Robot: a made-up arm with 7 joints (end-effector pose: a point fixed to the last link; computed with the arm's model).
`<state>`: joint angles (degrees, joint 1 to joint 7).
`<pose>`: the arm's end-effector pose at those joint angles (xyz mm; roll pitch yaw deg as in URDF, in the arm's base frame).
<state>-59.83 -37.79 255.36 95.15 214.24 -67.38 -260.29</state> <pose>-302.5 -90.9 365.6 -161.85 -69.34 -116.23</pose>
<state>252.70 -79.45 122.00 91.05 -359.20 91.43 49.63</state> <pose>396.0 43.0 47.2 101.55 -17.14 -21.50</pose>
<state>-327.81 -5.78 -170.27 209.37 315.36 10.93 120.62</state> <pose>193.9 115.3 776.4 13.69 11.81 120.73</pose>
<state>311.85 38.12 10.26 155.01 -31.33 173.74 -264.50</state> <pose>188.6 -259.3 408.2 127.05 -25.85 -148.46</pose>
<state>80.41 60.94 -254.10 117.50 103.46 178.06 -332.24</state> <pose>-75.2 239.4 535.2 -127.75 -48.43 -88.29</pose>
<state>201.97 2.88 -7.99 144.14 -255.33 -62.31 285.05</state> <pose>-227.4 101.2 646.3 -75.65 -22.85 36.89</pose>
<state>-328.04 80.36 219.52 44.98 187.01 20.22 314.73</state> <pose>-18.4 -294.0 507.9 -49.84 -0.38 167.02</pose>
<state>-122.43 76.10 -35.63 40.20 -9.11 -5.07 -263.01</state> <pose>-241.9 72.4 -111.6 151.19 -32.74 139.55</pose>
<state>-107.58 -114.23 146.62 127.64 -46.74 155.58 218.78</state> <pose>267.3 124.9 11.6 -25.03 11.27 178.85</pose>
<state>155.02 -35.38 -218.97 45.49 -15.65 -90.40 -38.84</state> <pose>218.3 -286.8 247.8 79.54 -25.43 57.16</pose>
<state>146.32 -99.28 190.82 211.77 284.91 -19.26 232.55</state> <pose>448.9 -196.0 437.6 -30.99 55.25 -56.17</pose>
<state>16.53 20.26 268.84 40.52 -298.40 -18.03 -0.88</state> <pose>-13.4 -407.9 270.9 -143.33 -52.44 -150.57</pose>
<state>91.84 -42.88 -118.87 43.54 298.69 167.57 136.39</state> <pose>104.4 -161.6 163.1 44.46 -32.83 -38.00</pose>
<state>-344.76 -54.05 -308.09 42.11 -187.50 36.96 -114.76</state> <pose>147.3 360.9 380.4 -36.21 -66.24 -66.20</pose>
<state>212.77 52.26 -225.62 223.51 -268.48 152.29 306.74</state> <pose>-313.8 57.1 427.0 77.80 21.45 112.15</pose>
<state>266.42 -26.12 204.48 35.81 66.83 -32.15 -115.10</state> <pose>5.3 324.7 61.9 149.68 -2.66 152.31</pose>
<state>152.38 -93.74 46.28 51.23 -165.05 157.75 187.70</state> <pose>97.0 -293.6 494.6 115.23 40.18 105.90</pose>
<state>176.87 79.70 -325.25 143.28 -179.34 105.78 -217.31</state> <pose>-593.0 -12.0 291.4 -24.94 -26.33 -25.07</pose>
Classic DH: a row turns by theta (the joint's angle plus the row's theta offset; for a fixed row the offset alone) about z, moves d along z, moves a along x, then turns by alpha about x. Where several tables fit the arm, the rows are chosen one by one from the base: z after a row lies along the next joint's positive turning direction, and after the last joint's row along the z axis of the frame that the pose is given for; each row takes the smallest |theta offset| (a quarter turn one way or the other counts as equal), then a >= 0, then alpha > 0; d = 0 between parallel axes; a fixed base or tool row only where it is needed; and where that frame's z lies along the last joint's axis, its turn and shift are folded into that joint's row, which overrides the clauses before.
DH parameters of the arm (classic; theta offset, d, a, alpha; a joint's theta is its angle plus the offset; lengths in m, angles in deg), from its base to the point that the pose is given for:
joint 1: 0 0.252 0 -90
joint 2: 0 0 0 90
joint 3: 0 0.178 0.044 90
joint 4: 0 0 0.065 90
joint 5: 0 0.289 0 90
joint 6: 0 0 0.101 -90
joint 7: 0 0.129 0 0

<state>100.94 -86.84 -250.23 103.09 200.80 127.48 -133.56</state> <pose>-189.0 -502.8 238.0 46.91 -35.81 87.82</pose>
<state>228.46 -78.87 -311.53 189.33 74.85 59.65 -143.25</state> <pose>392.2 470.5 276.6 -131.62 51.10 -122.54</pose>
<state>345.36 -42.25 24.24 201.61 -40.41 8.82 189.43</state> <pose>-525.9 87.7 490.0 19.84 -51.72 -25.41</pose>
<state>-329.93 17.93 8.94 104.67 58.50 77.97 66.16</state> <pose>347.7 383.1 400.2 -140.40 51.38 -16.69</pose>
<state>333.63 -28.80 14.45 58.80 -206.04 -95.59 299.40</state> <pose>116.3 -65.7 384.0 -169.88 -32.69 -137.13</pose>
